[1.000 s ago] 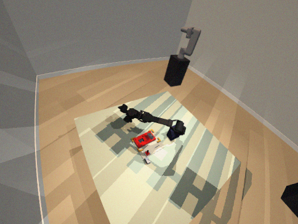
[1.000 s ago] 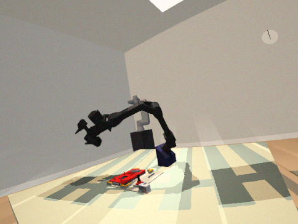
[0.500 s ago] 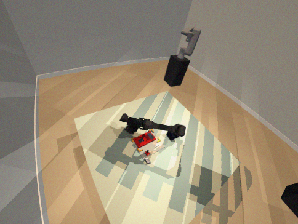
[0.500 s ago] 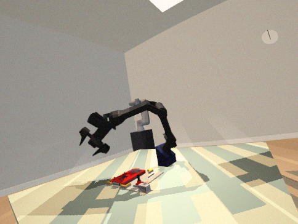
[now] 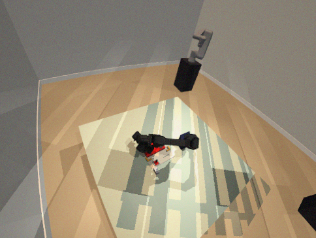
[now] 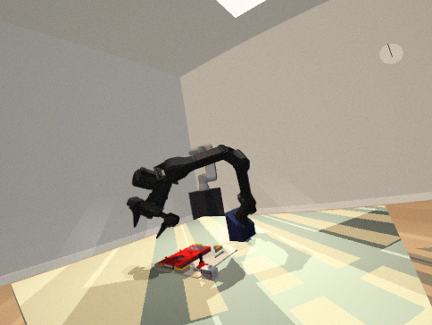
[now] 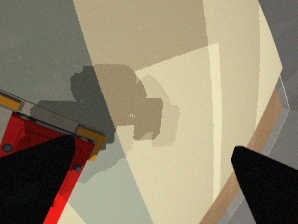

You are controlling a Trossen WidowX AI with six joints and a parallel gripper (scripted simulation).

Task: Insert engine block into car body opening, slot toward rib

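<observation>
Right now my gripper tip is 200 mm to the right of the grey engine block, 140 mm above it and 90 mm past it.
</observation>
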